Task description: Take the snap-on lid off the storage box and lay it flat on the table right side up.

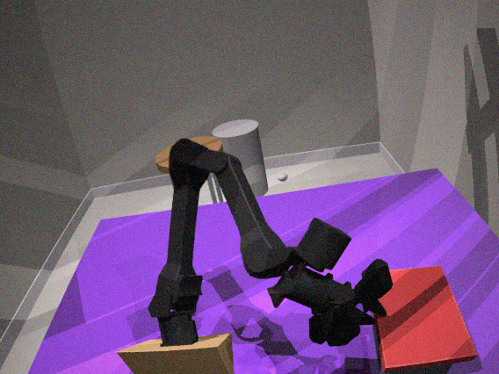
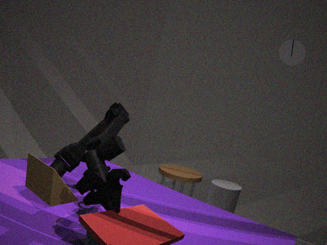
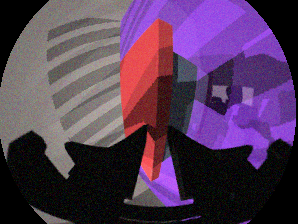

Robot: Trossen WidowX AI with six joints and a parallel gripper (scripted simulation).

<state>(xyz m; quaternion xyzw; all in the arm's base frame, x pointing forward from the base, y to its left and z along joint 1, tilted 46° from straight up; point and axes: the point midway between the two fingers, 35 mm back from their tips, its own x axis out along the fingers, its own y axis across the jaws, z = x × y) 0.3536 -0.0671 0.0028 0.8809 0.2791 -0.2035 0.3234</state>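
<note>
My gripper tip is now 8 cm short of the red lid and 1 cm to the left of it. Round my gripper tip: storage box: 7 cm ahead, 6 cm below, 1 cm to the right.
</note>
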